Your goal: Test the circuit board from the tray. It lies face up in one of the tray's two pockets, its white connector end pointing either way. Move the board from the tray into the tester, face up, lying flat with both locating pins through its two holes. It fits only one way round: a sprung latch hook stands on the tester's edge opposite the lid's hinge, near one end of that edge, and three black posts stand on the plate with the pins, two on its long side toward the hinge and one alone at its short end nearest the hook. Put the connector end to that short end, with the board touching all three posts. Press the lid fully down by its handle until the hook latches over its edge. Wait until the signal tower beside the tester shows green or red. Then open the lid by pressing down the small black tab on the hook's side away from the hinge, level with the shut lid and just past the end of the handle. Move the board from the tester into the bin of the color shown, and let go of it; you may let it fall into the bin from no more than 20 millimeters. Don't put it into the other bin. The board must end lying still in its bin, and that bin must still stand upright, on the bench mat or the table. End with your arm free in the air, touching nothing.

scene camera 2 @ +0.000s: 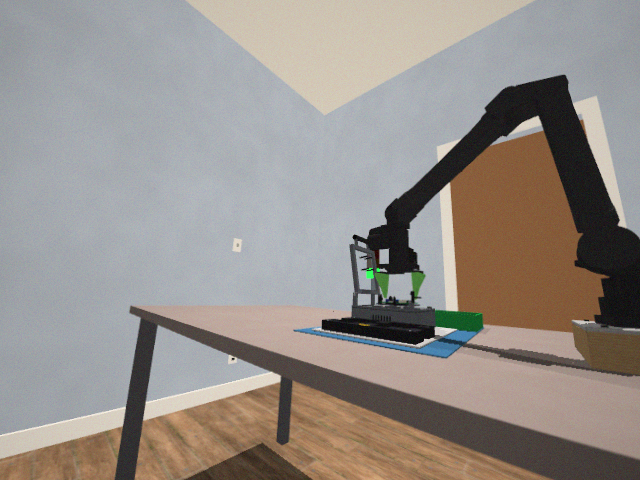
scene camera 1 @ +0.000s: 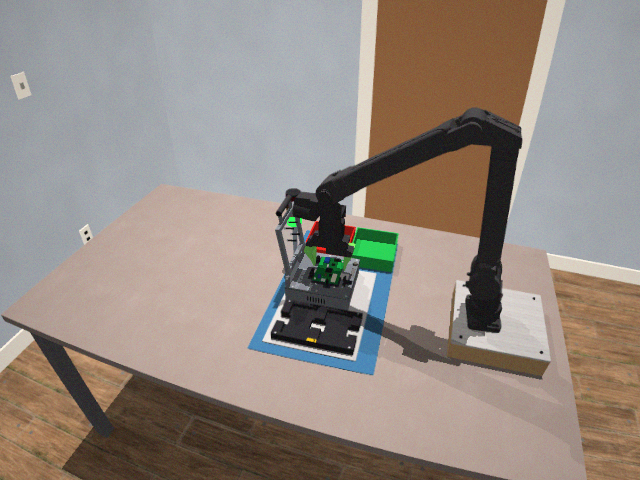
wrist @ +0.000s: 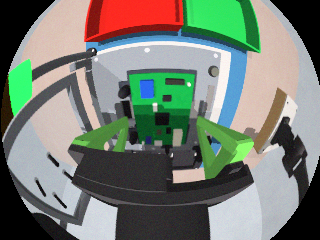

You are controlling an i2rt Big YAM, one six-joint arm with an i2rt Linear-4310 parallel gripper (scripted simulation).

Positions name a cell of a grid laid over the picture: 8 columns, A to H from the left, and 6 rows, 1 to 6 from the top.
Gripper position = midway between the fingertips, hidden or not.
My gripper shows in scene camera 2 (E4), in scene camera 1 (E4) and in the wrist view (E4).
